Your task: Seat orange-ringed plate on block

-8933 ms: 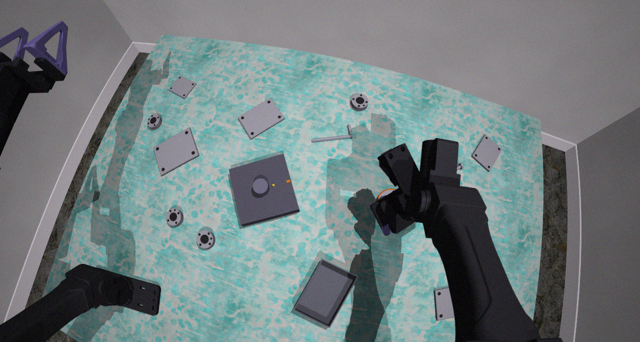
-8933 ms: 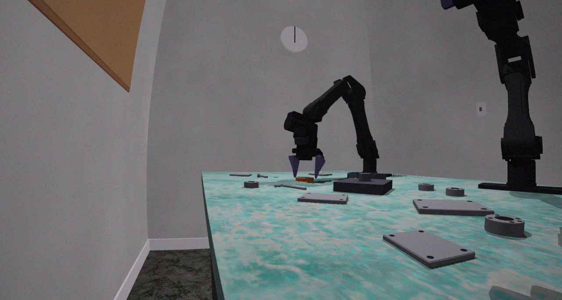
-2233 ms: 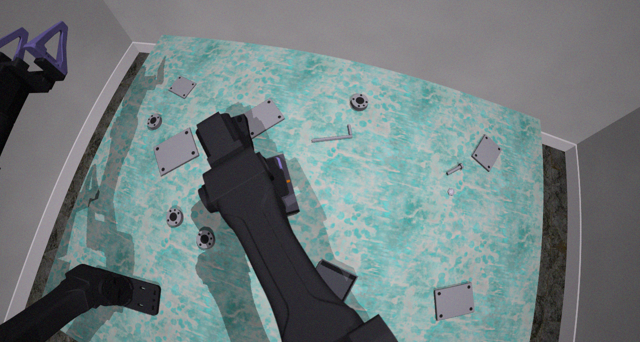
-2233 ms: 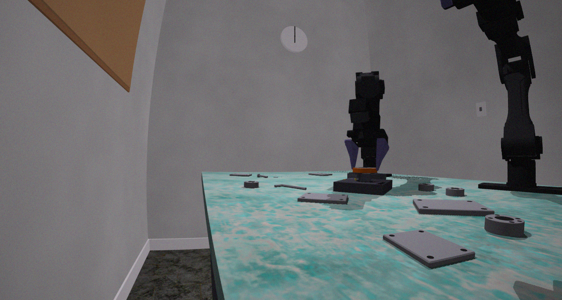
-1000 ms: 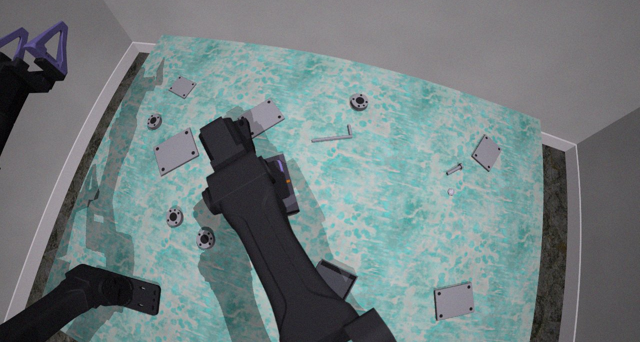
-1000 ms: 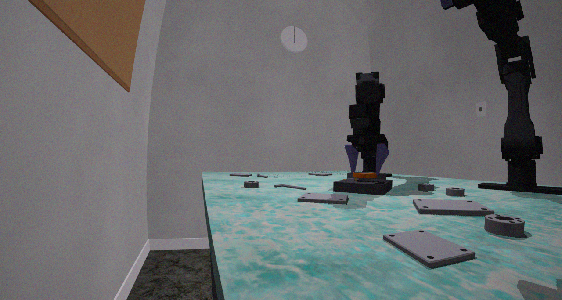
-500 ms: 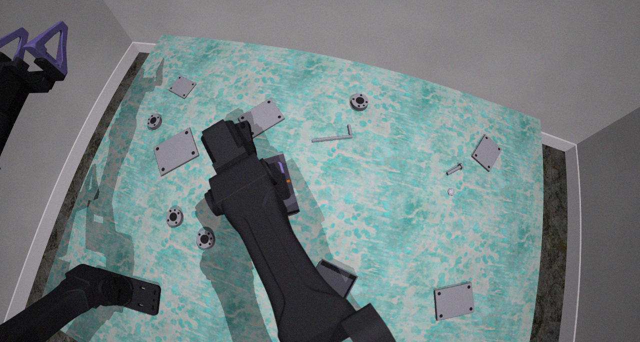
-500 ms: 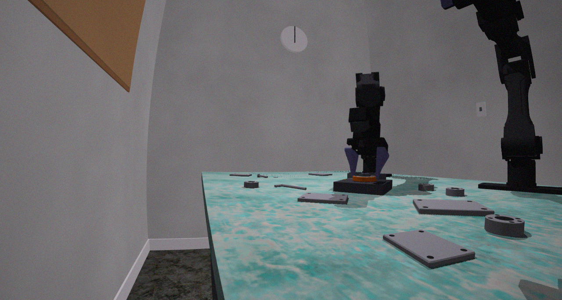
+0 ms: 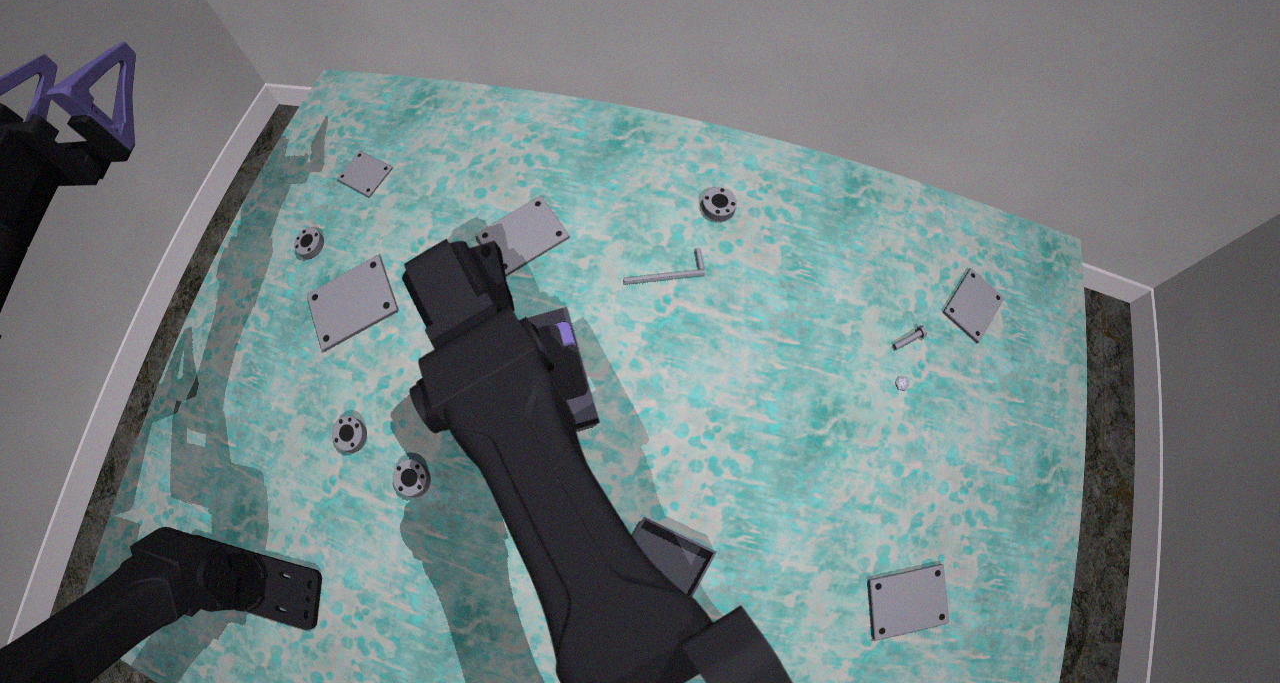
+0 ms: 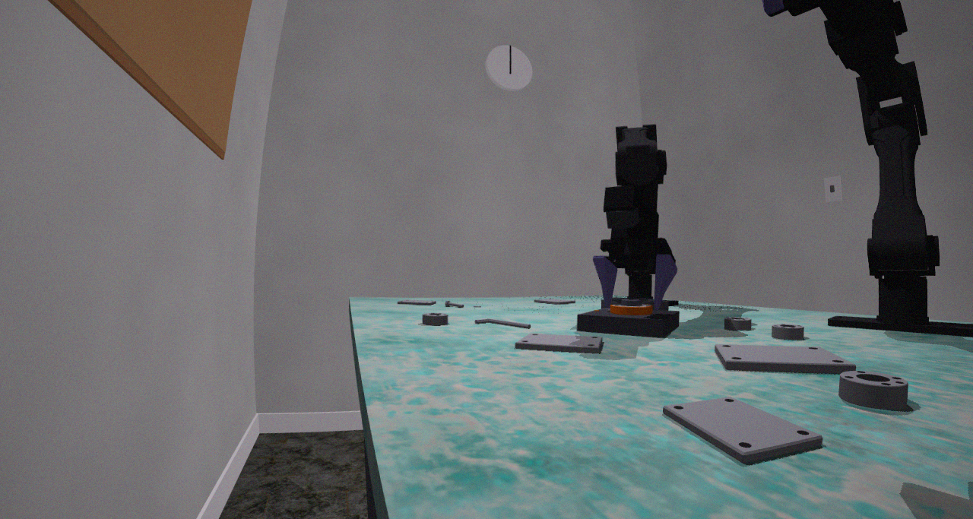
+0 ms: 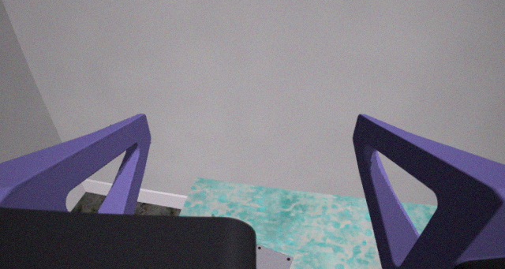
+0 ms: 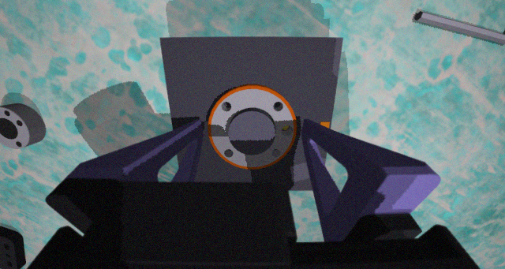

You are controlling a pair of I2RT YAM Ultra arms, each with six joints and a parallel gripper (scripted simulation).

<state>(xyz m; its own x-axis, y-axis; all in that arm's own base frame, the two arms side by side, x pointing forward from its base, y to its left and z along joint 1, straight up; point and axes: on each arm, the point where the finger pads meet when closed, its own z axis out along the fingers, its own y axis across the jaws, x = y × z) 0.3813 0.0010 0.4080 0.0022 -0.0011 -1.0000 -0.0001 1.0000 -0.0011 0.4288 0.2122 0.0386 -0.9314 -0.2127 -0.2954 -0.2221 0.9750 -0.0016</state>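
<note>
Now: the plate 1 cm below my right hand. Round my right hand: l-shaped key: 17 cm ahead, 12 cm to the right, 4 cm below; dark block: 2 cm ahead, 2 cm to the right, 2 cm below; dark tray: 17 cm behind, 18 cm to the right, 3 cm below.
</note>
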